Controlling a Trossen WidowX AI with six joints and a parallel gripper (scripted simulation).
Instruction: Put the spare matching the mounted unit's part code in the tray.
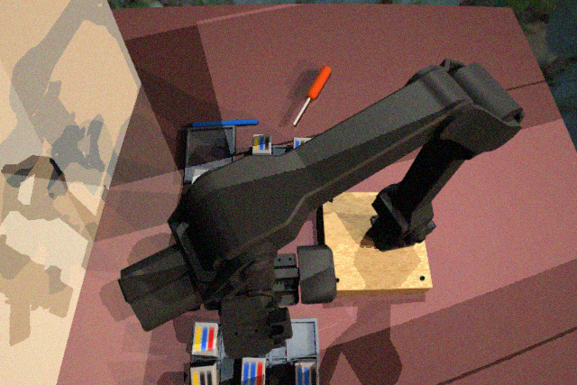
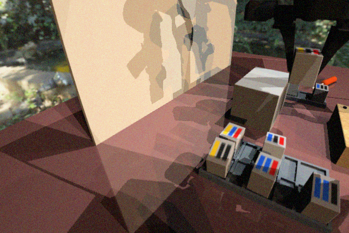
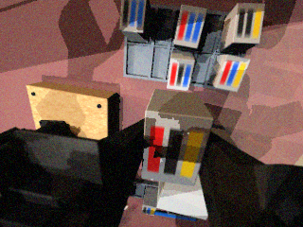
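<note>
My gripper tip is 4 cm short of the grey tray, 33 cm to the left of it and 17 cm above it. The rest, counted from my gripper tip: tall beige wall (28 cm ahead, 22 cm to the right, 5 cm above); then grey holder (9 cm behind, 29 cm to the right, 17 cm below); then mounted unit (4 cm ahead, 15 cm to the right, 12 cm below).
</note>
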